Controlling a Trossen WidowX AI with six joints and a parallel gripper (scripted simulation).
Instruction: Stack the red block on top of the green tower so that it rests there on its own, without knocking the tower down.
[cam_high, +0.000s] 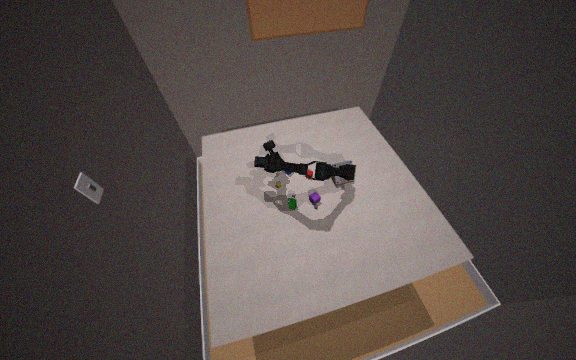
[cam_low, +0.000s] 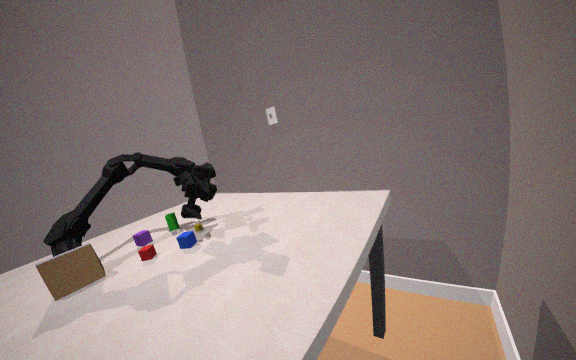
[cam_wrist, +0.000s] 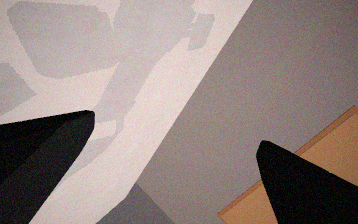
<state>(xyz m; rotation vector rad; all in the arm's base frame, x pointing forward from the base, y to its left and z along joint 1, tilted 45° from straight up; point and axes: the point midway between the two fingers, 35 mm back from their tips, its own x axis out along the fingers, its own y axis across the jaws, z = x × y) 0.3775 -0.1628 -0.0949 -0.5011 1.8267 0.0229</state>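
My gripper tip is 170 mm past the red block, 150 mm to the right of it and 100 mm above it. From my gripper tip the other things lie so: purple block 150 mm behind, 320 mm to the left, 100 mm below; then small yellow cube 30 mm ahead, 180 mm to the left, 110 mm below; then blue cube 60 mm behind, 80 mm to the left, 100 mm below.
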